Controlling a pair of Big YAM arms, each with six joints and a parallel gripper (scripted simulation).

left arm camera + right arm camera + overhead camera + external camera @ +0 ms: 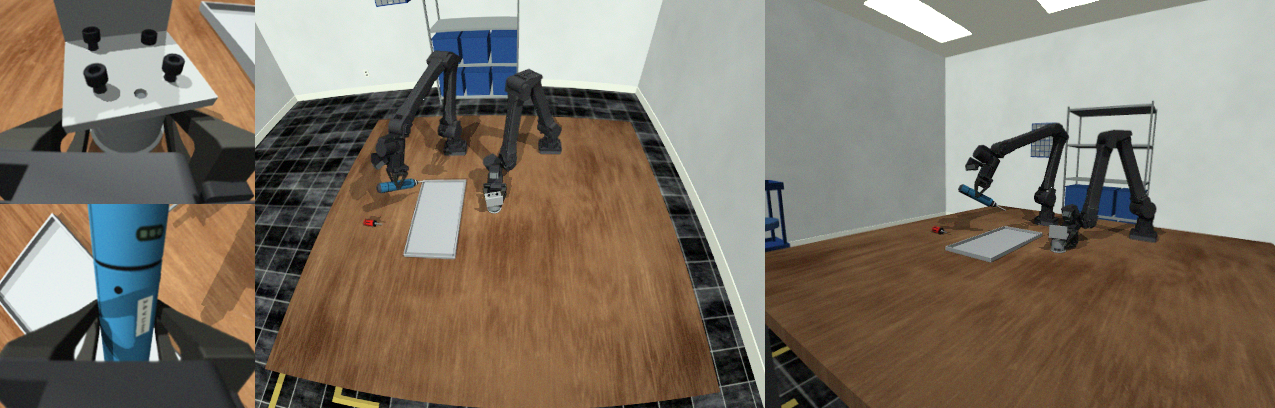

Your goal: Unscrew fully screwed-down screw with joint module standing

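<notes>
Right now my left hand is 50 mm below the grey bracket. From my left hand the other things lie so: screw (20 mm behind, 10 mm to the left, 50 mm above); flat grey tray (50 mm ahead, 260 mm to the right, 20 mm below); small red-handled tool (90 mm ahead, 560 mm to the right, 10 mm below).
</notes>
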